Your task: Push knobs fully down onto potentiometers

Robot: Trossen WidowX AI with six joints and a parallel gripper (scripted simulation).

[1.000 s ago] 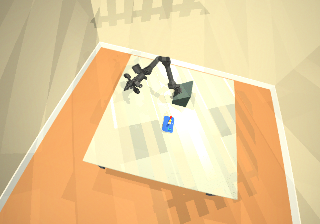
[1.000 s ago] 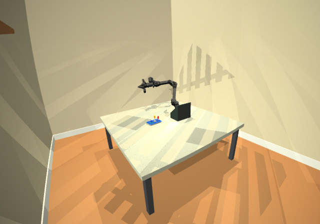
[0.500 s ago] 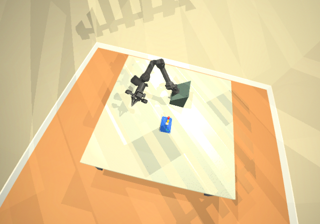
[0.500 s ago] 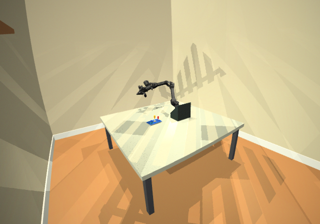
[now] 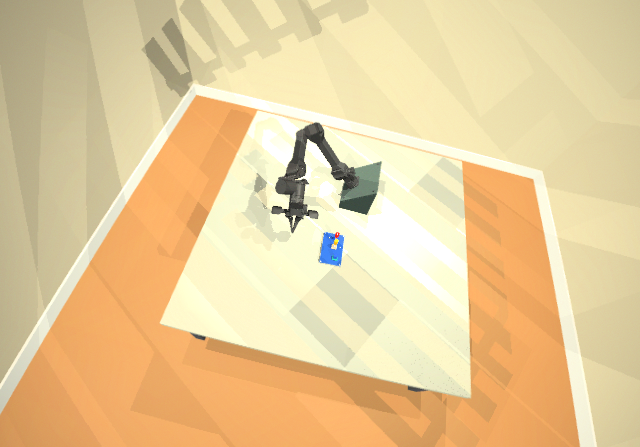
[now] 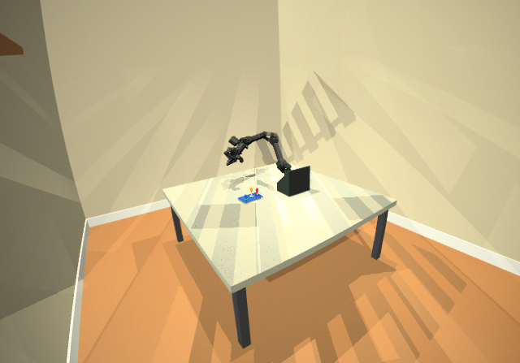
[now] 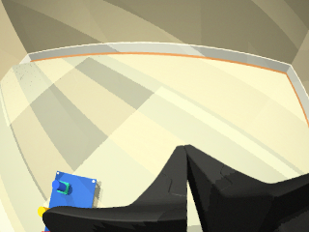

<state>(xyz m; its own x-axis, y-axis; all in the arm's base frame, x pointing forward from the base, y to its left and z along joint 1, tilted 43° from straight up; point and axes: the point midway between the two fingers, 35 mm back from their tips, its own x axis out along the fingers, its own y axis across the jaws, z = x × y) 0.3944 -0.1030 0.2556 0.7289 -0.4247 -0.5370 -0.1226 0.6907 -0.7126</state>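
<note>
Now: gripper tip 200 mm to the right of the red knob, 170 mm above it and 120 mm past it. Also, from my gripper tip: yellow knob: 200 mm to the left, 160 mm below, 70 mm behind.
</note>
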